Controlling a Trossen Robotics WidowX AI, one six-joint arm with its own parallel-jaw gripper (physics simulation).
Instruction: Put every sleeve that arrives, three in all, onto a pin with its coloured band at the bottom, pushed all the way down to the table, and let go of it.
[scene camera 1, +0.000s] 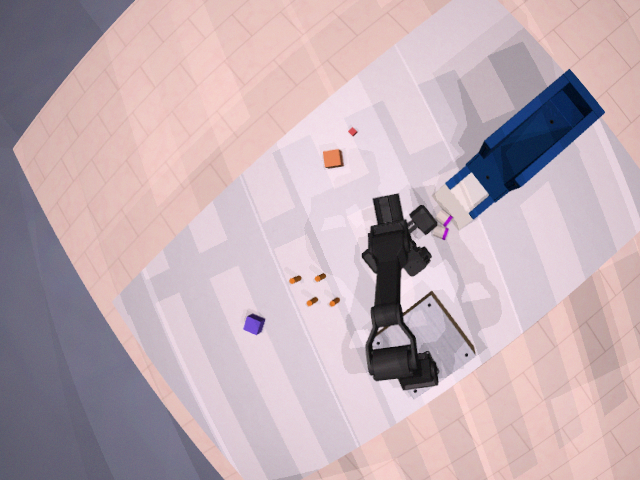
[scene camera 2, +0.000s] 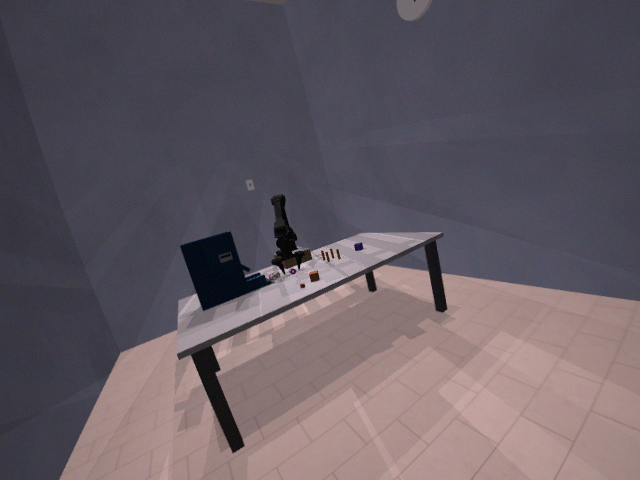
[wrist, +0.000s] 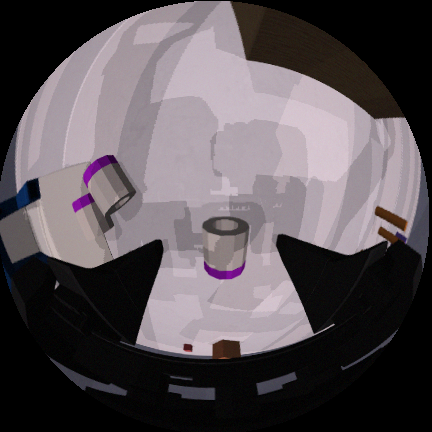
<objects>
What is my gripper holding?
Nothing.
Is my gripper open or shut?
Open.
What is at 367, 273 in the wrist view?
My gripper.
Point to my gripper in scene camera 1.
At 403, 236
</objects>
